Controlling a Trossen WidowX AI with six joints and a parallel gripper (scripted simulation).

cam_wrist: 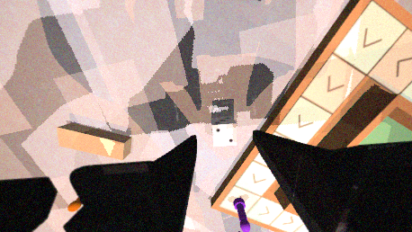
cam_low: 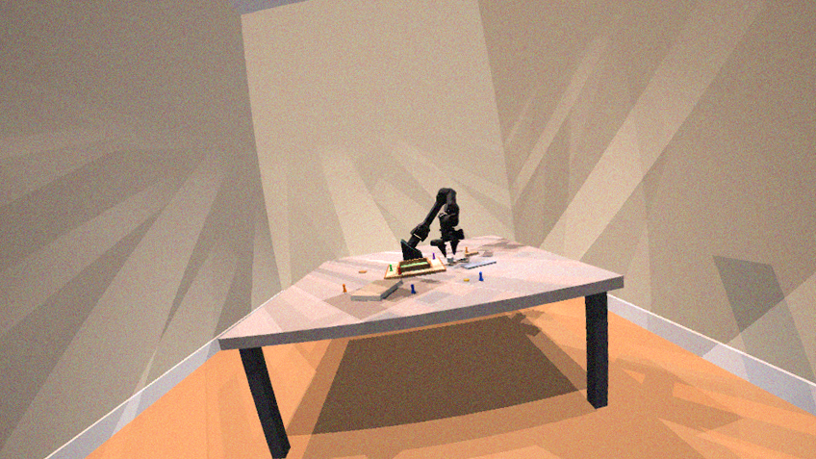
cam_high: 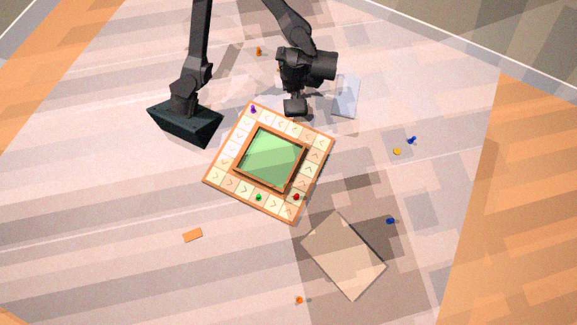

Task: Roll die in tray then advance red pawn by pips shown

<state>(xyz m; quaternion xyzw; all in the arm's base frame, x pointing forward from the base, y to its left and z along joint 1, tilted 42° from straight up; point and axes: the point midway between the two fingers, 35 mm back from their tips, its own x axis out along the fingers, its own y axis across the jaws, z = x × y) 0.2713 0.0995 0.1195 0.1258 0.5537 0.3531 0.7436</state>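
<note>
Now: gripper tip 20 mm above the grey die. Round my gripper tip: purple pawn: 100 mm behind, 60 mm to the right; then grey card: 160 mm ahead, 80 mm to the left, 30 mm below; then green tray: 190 mm to the right, 20 mm below.
</note>
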